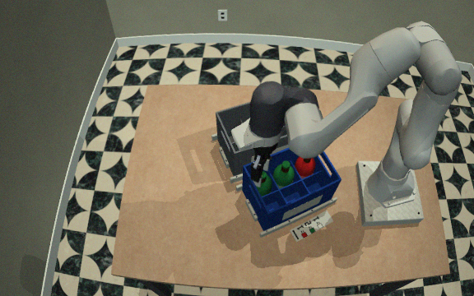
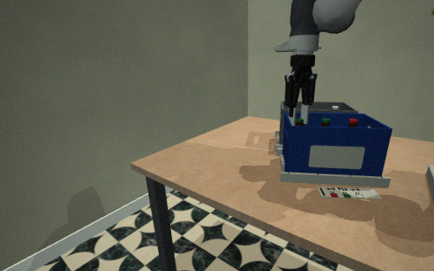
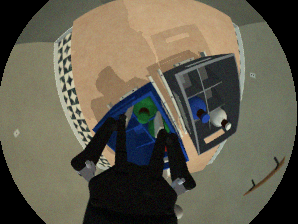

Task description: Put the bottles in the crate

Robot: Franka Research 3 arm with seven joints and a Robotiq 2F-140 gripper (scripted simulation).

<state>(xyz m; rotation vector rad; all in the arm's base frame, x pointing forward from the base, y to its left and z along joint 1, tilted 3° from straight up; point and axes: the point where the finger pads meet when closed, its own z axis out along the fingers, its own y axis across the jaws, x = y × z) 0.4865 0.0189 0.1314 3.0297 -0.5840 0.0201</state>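
Right now the white bottle is 70 mm behind my hand, 280 mm to the right of it and 80 mm below it. Round my hand: blue crate (110 mm behind, 90 mm below); red bottle (160 mm behind, 80 mm to the right, 80 mm below); blue bottle (20 mm behind, 160 mm to the right, 80 mm below).
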